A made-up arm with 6 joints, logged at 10 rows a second.
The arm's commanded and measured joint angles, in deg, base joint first. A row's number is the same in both.
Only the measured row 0 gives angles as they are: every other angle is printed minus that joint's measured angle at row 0.
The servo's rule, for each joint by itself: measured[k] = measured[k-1] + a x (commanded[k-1-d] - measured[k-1]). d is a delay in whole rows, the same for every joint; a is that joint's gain. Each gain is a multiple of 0.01, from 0.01 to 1. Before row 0 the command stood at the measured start. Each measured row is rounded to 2 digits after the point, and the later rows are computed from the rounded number. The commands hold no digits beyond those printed.
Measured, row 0:
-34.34, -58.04, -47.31, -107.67, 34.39, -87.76
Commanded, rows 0 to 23:
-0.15, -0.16, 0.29, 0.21, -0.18, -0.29
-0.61, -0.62, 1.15, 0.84, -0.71, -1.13
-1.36, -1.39, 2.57, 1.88, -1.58, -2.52
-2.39, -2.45, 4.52, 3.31, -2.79, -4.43
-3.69, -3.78, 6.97, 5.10, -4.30, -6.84
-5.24, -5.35, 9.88, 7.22, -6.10, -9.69
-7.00, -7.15, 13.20, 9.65, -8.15, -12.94
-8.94, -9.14, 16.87, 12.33, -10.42, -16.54
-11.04, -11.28, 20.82, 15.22, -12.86, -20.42
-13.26, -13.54, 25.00, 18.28, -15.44, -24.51
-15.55, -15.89, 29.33, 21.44, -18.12, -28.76
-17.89, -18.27, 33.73, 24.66, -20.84, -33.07
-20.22, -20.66, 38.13, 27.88, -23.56, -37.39
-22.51, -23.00, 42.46, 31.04, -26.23, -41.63
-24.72, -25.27, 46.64, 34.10, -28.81, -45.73
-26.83, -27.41, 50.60, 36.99, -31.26, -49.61
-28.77, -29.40, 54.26, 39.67, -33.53, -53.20
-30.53, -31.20, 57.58, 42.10, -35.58, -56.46
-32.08, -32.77, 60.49, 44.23, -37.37, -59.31
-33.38, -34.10, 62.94, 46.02, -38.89, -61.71
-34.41, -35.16, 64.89, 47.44, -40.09, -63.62
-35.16, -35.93, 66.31, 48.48, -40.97, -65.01
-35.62, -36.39, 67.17, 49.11, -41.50, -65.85
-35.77, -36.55, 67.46, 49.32, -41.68, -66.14
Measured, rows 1 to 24:
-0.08, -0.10, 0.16, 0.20, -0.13, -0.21
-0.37, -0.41, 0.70, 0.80, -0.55, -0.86
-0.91, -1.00, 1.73, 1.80, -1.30, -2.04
-1.72, -1.87, 3.26, 3.20, -2.39, -3.74
-2.80, -3.02, 5.30, 4.97, -3.78, -5.94
-4.14, -4.42, 7.82, 7.06, -5.47, -8.60
-5.71, -6.06, 10.78, 9.47, -7.43, -11.68
-7.49, -7.91, 14.13, 12.13, -9.61, -15.13
-9.44, -9.93, 17.81, 15.00, -11.98, -18.89
-11.54, -12.10, 21.76, 18.05, -14.51, -22.88
-13.75, -14.37, 25.92, 21.20, -17.15, -27.05
-16.03, -16.71, 30.22, 24.42, -19.84, -31.32
-18.33, -19.08, 34.57, 27.64, -22.56, -35.63
-20.63, -21.43, 38.91, 30.80, -25.24, -39.89
-22.88, -23.73, 43.16, 33.87, -27.85, -44.04
-25.05, -25.94, 47.25, 36.77, -30.34, -47.99
-27.10, -28.02, 51.11, 39.47, -32.67, -51.69
-28.99, -29.93, 54.67, 41.92, -34.79, -55.08
-30.69, -31.63, 57.87, 44.07, -36.67, -58.08
-32.17, -33.11, 60.66, 45.88, -38.29, -60.66
-33.40, -34.34, 62.99, 47.33, -39.60, -62.76
-34.37, -35.29, 64.82, 48.40, -40.60, -64.36
-35.06, -35.95, 66.11, 49.06, -41.26, -65.42
-35.45, -36.31, 66.85, 49.30, -41.57, -65.93
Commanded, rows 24 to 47:
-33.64, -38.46, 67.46, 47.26, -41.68, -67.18
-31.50, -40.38, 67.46, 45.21, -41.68, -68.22
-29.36, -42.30, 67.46, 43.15, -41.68, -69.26
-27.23, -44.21, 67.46, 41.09, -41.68, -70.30
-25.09, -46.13, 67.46, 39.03, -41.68, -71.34
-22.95, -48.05, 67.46, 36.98, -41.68, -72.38
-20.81, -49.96, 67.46, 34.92, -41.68, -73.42
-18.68, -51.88, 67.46, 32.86, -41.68, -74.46
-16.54, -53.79, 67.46, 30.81, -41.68, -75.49
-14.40, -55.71, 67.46, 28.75, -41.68, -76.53
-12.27, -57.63, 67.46, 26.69, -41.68, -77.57
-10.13, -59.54, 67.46, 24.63, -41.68, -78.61
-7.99, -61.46, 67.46, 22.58, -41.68, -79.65
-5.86, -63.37, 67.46, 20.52, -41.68, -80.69
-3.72, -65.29, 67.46, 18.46, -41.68, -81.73
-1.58, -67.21, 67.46, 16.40, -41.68, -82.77
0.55, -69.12, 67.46, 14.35, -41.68, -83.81
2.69, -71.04, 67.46, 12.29, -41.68, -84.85
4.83, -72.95, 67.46, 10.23, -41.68, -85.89
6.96, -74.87, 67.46, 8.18, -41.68, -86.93
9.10, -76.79, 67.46, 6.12, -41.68, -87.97
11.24, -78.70, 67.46, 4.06, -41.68, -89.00
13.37, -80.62, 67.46, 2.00, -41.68, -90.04
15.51, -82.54, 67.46, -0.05, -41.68, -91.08
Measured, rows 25 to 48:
-34.45, -37.60, 67.19, 47.40, -41.65, -66.82
-32.83, -39.27, 67.34, 45.36, -41.67, -67.81
-30.92, -41.09, 67.41, 43.30, -41.68, -68.84
-28.89, -42.96, 67.44, 41.24, -41.68, -69.88
-26.80, -44.86, 67.45, 39.18, -41.68, -70.92
-24.68, -46.77, 67.46, 37.13, -41.68, -71.96
-22.55, -48.68, 67.46, 35.07, -41.68, -73.00
-20.42, -50.60, 67.46, 33.01, -41.68, -74.04
-18.29, -52.51, 67.46, 30.96, -41.68, -75.07
-16.15, -54.43, 67.46, 28.90, -41.68, -76.11
-14.02, -56.35, 67.46, 26.84, -41.68, -77.15
-11.88, -58.26, 67.46, 24.78, -41.68, -78.19
-9.74, -60.18, 67.46, 22.73, -41.68, -79.23
-7.61, -62.09, 67.46, 20.67, -41.68, -80.27
-5.47, -64.01, 67.46, 18.61, -41.68, -81.31
-3.33, -65.93, 67.46, 16.55, -41.68, -82.35
-1.20, -67.84, 67.46, 14.50, -41.68, -83.39
0.94, -69.76, 67.46, 12.44, -41.68, -84.43
3.08, -71.67, 67.46, 10.38, -41.68, -85.47
5.21, -73.59, 67.46, 8.33, -41.68, -86.51
7.35, -75.51, 67.46, 6.27, -41.68, -87.55
9.49, -77.42, 67.46, 4.21, -41.68, -88.58
11.62, -79.34, 67.46, 2.15, -41.68, -89.62
13.76, -81.26, 67.46, 0.10, -41.68, -90.66

